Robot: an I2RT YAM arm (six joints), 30 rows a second.
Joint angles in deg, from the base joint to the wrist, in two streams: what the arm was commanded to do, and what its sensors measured. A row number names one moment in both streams.
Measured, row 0: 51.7, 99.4, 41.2, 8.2, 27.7, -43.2
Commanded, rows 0 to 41: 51.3, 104.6, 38.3, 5.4, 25.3, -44.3; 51.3, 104.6, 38.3, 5.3, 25.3, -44.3; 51.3, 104.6, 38.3, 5.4, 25.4, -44.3; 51.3, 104.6, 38.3, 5.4, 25.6, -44.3; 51.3, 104.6, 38.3, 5.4, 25.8, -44.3; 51.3, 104.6, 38.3, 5.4, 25.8, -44.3; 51.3, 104.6, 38.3, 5.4, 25.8, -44.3; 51.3, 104.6, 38.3, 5.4, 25.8, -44.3; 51.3, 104.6, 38.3, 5.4, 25.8, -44.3; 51.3, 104.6, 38.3, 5.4, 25.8, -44.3; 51.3, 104.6, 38.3, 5.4, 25.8, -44.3; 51.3, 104.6, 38.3, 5.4, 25.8, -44.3; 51.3, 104.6, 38.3, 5.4, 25.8, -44.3; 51.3, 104.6, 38.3, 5.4, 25.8, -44.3; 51.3, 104.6, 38.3, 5.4, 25.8, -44.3; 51.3, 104.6, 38.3, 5.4, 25.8, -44.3; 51.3, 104.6, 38.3, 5.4, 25.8, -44.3; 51.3, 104.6, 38.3, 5.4, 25.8, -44.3; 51.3, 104.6, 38.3, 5.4, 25.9, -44.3; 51.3, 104.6, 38.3, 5.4, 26.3, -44.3; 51.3, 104.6, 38.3, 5.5, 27.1, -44.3; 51.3, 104.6, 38.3, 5.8, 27.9, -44.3; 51.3, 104.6, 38.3, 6.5, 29.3, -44.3; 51.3, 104.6, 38.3, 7.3, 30.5, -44.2; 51.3, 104.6, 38.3, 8.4, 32.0, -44.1; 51.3, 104.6, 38.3, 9.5, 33.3, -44.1; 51.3, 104.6, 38.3, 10.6, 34.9, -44.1; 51.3, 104.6, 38.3, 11.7, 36.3, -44.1; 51.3, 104.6, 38.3, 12.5, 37.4, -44.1; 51.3, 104.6, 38.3, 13.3, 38.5, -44.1; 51.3, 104.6, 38.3, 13.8, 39.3, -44.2; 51.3, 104.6, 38.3, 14.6, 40.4, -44.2; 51.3, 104.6, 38.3, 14.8, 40.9, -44.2; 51.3, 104.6, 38.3, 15.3, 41.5, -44.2; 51.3, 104.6, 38.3, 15.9, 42.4, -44.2; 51.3, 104.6, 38.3, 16.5, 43.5, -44.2; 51.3, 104.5, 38.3, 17.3, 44.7, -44.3; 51.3, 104.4, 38.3, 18.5, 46.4, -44.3; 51.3, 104.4, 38.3, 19.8, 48.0, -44.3; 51.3, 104.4, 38.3, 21.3, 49.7, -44.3; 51.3, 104.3, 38.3, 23.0, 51.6, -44.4; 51.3, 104.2, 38.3, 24.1, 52.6, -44.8
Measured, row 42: 52.1, 104.0, 38.5, 21.6, 42.9, -44.7
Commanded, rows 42 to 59: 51.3, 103.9, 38.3, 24.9, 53.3, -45.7; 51.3, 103.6, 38.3, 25.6, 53.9, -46.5; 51.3, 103.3, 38.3, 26.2, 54.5, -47.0; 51.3, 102.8, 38.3, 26.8, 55.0, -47.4; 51.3, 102.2, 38.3, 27.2, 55.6, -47.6; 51.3, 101.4, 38.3, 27.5, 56.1, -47.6; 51.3, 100.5, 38.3, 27.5, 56.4, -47.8; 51.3, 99.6, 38.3, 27.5, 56.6, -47.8; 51.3, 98.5, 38.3, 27.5, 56.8, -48.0; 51.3, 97.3, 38.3, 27.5, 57.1, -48.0; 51.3, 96.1, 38.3, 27.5, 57.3, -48.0; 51.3, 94.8, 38.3, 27.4, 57.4, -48.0; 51.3, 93.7, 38.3, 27.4, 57.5, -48.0; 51.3, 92.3, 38.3, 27.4, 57.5, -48.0; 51.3, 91.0, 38.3, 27.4, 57.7, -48.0; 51.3, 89.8, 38.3, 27.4, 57.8, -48.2; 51.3, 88.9, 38.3, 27.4, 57.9, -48.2; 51.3, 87.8, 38.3, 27.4, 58.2, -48.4
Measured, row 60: 51.5, 92.3, 38.4, 26.4, 53.6, -47.9
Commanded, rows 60 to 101: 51.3, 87.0, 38.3, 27.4, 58.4, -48.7; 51.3, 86.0, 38.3, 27.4, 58.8, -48.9; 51.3, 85.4, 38.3, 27.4, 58.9, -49.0; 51.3, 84.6, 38.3, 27.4, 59.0, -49.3; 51.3, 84.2, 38.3, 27.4, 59.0, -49.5; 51.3, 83.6, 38.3, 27.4, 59.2, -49.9; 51.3, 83.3, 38.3, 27.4, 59.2, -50.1; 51.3, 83.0, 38.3, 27.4, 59.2, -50.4; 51.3, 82.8, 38.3, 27.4, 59.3, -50.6; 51.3, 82.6, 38.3, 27.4, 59.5, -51.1; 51.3, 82.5, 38.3, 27.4, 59.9, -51.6; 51.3, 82.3, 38.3, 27.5, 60.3, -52.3; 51.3, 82.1, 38.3, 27.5, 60.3, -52.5; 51.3, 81.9, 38.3, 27.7, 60.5, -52.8; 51.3, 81.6, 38.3, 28.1, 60.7, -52.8; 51.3, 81.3, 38.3, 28.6, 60.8, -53.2; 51.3, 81.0, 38.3, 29.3, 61.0, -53.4; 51.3, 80.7, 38.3, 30.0, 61.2, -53.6; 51.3, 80.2, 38.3, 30.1, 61.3, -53.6; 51.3, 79.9, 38.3, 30.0, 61.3, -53.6; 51.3, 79.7, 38.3, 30.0, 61.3, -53.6; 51.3, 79.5, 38.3, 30.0, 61.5, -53.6; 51.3, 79.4, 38.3, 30.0, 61.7, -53.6; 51.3, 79.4, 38.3, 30.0, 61.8, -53.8; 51.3, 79.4, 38.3, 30.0, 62.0, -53.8; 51.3, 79.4, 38.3, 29.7, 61.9, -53.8; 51.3, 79.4, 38.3, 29.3, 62.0, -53.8; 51.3, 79.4, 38.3, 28.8, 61.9, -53.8; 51.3, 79.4, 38.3, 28.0, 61.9, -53.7; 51.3, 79.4, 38.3, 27.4, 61.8, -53.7; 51.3, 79.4, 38.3, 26.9, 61.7, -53.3; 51.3, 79.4, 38.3, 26.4, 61.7, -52.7; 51.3, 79.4, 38.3, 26.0, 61.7, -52.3; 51.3, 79.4, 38.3, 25.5, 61.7, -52.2; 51.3, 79.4, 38.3, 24.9, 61.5, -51.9; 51.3, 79.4, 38.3, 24.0, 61.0, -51.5; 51.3, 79.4, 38.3, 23.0, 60.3, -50.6; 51.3, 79.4, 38.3, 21.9, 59.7, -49.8; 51.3, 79.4, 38.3, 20.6, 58.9, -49.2; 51.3, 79.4, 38.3, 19.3, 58.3, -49.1; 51.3, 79.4, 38.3, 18.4, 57.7, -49.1; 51.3, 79.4, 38.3, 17.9, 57.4, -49.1
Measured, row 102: 51.5, 80.8, 37.7, 18.8, 57.7, -51.4
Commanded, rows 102 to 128: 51.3, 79.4, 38.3, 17.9, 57.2, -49.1; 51.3, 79.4, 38.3, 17.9, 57.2, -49.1; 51.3, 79.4, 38.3, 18.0, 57.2, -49.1; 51.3, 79.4, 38.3, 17.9, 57.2, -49.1; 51.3, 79.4, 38.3, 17.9, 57.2, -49.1; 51.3, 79.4, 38.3, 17.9, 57.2, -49.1; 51.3, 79.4, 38.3, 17.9, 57.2, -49.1; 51.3, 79.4, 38.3, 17.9, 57.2, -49.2; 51.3, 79.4, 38.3, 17.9, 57.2, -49.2; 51.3, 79.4, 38.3, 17.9, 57.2, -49.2; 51.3, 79.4, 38.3, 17.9, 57.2, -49.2; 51.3, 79.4, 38.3, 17.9, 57.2, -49.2; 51.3, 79.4, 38.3, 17.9, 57.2, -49.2; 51.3, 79.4, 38.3, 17.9, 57.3, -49.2; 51.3, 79.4, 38.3, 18.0, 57.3, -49.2; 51.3, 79.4, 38.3, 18.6, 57.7, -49.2; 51.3, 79.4, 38.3, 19.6, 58.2, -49.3; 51.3, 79.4, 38.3, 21.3, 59.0, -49.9; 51.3, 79.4, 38.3, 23.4, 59.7, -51.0; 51.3, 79.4, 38.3, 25.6, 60.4, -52.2; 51.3, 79.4, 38.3, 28.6, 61.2, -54.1; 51.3, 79.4, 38.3, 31.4, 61.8, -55.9; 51.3, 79.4, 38.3, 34.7, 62.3, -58.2; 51.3, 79.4, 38.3, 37.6, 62.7, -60.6; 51.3, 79.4, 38.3, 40.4, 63.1, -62.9; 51.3, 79.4, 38.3, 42.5, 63.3, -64.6; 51.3, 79.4, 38.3, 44.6, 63.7, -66.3
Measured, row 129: 51.4, 80.6, 37.1, 40.0, 59.6, -58.9
